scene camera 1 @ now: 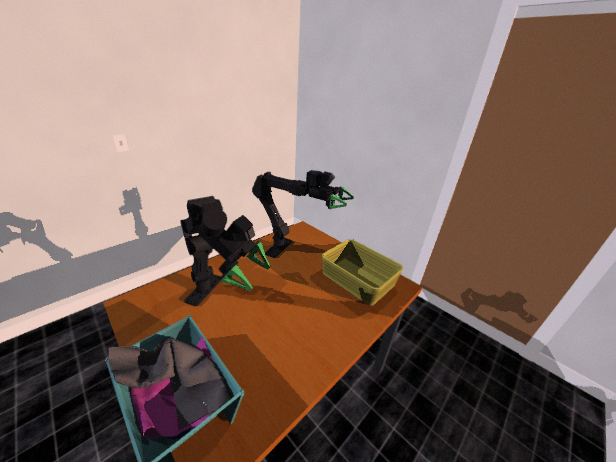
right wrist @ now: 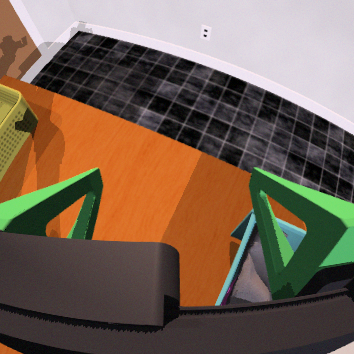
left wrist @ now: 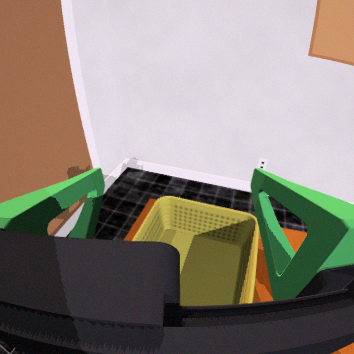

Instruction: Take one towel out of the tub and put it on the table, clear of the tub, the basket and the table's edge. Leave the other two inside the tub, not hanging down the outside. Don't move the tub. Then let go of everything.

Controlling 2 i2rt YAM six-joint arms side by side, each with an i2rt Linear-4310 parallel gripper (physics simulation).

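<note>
A teal tub (scene camera 1: 239, 396) (right wrist: 243, 229) stands at the lower left of the scene view and low at the right in the right wrist view. In it lie a grey-brown towel (scene camera 1: 187, 365), a dark grey towel (scene camera 1: 202, 400) and a magenta towel (scene camera 1: 156, 407); where one grey cloth ends and the other begins is hard to tell. The grey-brown cloth rises to the tub's left rim. My right gripper (scene camera 1: 260, 278) (right wrist: 175, 175) is open and empty above the table, apart from the tub. My left gripper (scene camera 1: 345, 201) (left wrist: 177, 175) is open and empty, high above the yellow basket's side of the table.
The yellow basket (scene camera 1: 385, 288) (left wrist: 256, 235) (right wrist: 24, 111) stands empty near the far right end of the wooden table (scene camera 1: 300, 345) (left wrist: 296, 241) (right wrist: 135, 150). The tub stands at the opposite end. The table's front edge runs diagonally past both, with dark tiled floor beyond.
</note>
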